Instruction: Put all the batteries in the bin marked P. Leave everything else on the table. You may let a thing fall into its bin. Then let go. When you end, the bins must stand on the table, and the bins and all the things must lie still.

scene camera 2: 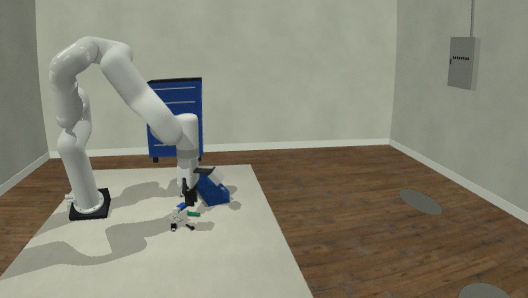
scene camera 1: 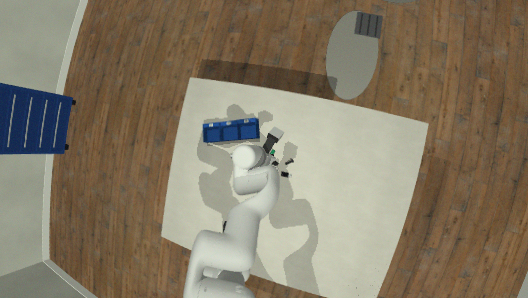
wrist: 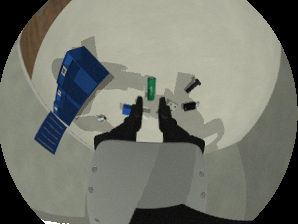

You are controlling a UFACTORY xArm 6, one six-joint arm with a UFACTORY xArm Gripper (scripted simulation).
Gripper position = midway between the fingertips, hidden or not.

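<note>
There is a blue bin that I can see in scene camera 1 (scene camera 1: 248, 128), and the wrist view shows the bin too (wrist: 79, 81). I also see my gripper (wrist: 150, 103).
</note>
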